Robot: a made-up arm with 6 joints.
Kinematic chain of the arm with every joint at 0, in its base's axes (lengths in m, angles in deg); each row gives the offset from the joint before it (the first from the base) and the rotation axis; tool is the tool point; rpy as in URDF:
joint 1: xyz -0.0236 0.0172 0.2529 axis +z
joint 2: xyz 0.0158 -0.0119 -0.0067 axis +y
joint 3: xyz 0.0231 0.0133 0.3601 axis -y
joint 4: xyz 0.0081 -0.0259 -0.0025 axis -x
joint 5: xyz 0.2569 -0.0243 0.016 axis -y
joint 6: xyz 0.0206 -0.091 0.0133 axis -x
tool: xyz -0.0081 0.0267 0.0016 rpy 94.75 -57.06 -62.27
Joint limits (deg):
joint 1: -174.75..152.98
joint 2: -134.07..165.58
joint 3: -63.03..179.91
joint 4: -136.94..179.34
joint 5: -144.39..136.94
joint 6: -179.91..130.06
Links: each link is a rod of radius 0.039 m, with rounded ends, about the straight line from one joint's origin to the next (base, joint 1, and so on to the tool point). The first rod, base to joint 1, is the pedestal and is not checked.
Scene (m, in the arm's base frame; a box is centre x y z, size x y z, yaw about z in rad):
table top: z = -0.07
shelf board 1: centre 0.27 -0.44 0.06 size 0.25 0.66 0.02 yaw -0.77
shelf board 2: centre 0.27 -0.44 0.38 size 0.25 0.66 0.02 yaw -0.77
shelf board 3: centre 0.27 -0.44 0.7 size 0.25 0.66 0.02 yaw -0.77
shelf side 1: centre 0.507 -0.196 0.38 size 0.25 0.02 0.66 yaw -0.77
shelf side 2: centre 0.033 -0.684 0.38 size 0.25 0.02 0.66 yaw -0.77
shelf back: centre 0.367 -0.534 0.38 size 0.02 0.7 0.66 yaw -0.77
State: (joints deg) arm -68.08 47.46 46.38 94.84 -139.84 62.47
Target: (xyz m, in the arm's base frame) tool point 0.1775 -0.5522 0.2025
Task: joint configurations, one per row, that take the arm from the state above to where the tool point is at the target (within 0.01 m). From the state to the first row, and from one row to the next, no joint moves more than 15 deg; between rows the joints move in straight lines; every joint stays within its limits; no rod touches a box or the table.
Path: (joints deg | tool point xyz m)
1: -71.52 39.39 32.94 95.98 -139.93 61.40 | 0.1425 -0.4764 0.5777
2: -74.96 31.33 19.50 97.12 -140.02 60.32 | 0.1054 -0.4520 0.5841
3: -78.41 23.26 6.06 98.26 -140.10 59.25 | 0.0704 -0.4186 0.5844
4: -81.85 15.19 -7.38 99.40 -140.19 58.18 | 0.0391 -0.3771 0.5782
5: -85.29 7.12 -20.82 100.54 -140.28 57.10 | 0.0127 -0.3287 0.5653
6: -87.10 21.46 -28.63 100.97 -140.26 56.41 | 0.0050 -0.3822 0.4401
7: -88.90 35.80 -36.44 101.40 -140.24 55.72 | -0.0069 -0.3914 0.3143
8: -90.71 50.14 -44.26 101.83 -140.22 55.02 | -0.0190 -0.3617 0.2025
9: -86.74 54.79 -30.48 100.90 -140.18 56.14 | 0.0093 -0.4174 0.1931
10: -82.76 59.44 -16.71 99.97 -140.13 57.27 | 0.0447 -0.4659 0.1889
11: -78.78 64.08 -2.93 99.05 -140.09 58.39 | 0.0858 -0.5053 0.1895
12: -74.81 68.73 10.84 98.12 -140.05 59.51 | 0.1306 -0.5344 0.1942
13: -70.83 73.38 24.62 97.19 -140.01 60.63 | 0.1775 -0.5522 0.2025

